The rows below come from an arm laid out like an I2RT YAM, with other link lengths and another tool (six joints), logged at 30 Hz.
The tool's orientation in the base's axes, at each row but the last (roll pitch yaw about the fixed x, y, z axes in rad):
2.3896, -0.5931, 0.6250
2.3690, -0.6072, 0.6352
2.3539, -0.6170, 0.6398
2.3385, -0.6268, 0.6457
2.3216, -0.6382, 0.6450
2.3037, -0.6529, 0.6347
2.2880, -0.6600, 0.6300
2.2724, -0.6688, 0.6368
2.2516, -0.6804, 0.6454
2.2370, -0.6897, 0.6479
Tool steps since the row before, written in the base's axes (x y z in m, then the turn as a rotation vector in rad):
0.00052, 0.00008, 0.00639, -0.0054, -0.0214, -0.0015
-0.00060, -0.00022, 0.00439, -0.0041, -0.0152, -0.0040
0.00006, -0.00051, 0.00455, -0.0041, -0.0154, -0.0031
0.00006, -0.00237, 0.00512, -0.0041, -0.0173, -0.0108
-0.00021, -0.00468, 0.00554, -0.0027, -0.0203, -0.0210
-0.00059, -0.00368, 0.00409, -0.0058, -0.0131, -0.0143
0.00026, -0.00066, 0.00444, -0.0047, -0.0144, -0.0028
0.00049, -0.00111, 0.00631, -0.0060, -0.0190, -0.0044
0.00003, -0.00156, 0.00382, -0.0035, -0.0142, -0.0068
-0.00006, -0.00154, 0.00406, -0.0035, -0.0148, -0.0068
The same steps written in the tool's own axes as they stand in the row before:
0.00396, 0.00362, -0.00352, -0.0149, 0.0160, 0.0037
0.00200, 0.00263, -0.00296, -0.0124, 0.0096, 0.0042
0.00242, 0.00305, -0.00241, -0.0120, 0.0103, 0.0037
0.00189, 0.00490, -0.00205, -0.0174, 0.0074, 0.0087
0.00091, 0.00702, -0.00161, -0.0240, 0.0039, 0.0163
0.00037, 0.00536, -0.00131, -0.0186, 0.0019, 0.0078
0.00258, 0.00318, -0.00186, -0.0114, 0.0098, 0.0032
0.00370, 0.00467, -0.00240, -0.0154, 0.0126, 0.0047
0.00169, 0.00355, -0.00125, -0.0131, 0.0072, 0.0060
0.00183, 0.00369, -0.00138, -0.0134, 0.0077, 0.0062

